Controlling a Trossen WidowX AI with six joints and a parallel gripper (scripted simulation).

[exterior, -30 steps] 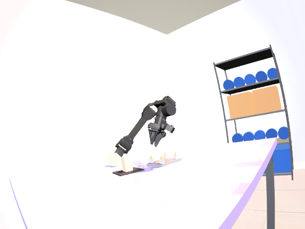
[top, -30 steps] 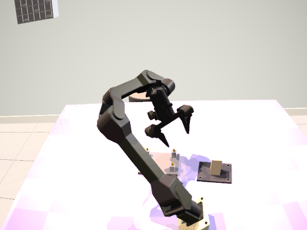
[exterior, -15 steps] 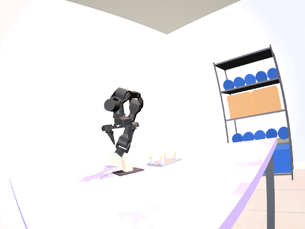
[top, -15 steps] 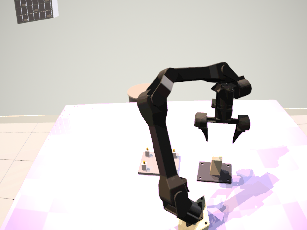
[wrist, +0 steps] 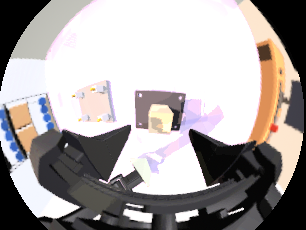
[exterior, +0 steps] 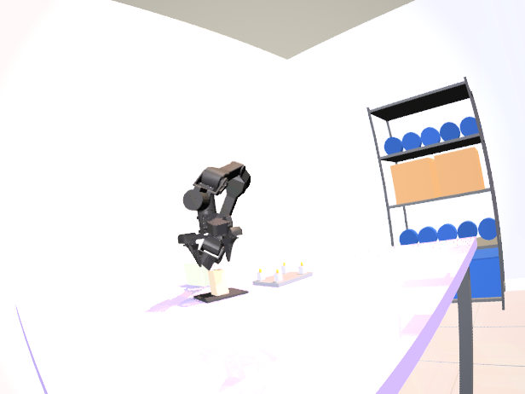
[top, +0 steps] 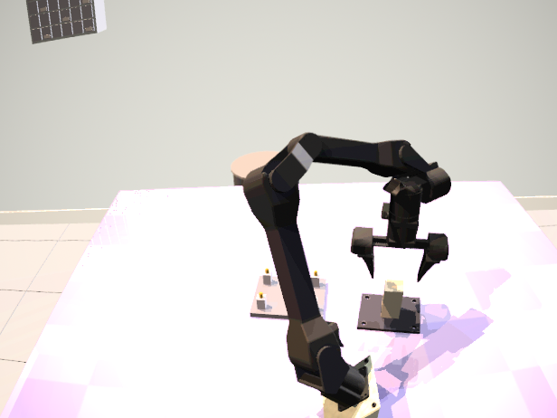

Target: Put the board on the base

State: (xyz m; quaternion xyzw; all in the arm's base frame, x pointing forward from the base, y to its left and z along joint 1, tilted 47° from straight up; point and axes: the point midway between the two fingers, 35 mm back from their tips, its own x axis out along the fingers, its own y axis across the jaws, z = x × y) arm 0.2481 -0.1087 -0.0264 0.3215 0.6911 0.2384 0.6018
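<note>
Right now the flat black board is 7 cm below my gripper tip. Round my gripper tip: grey base 5 cm ahead, 21 cm to the left, 9 cm below.
</note>
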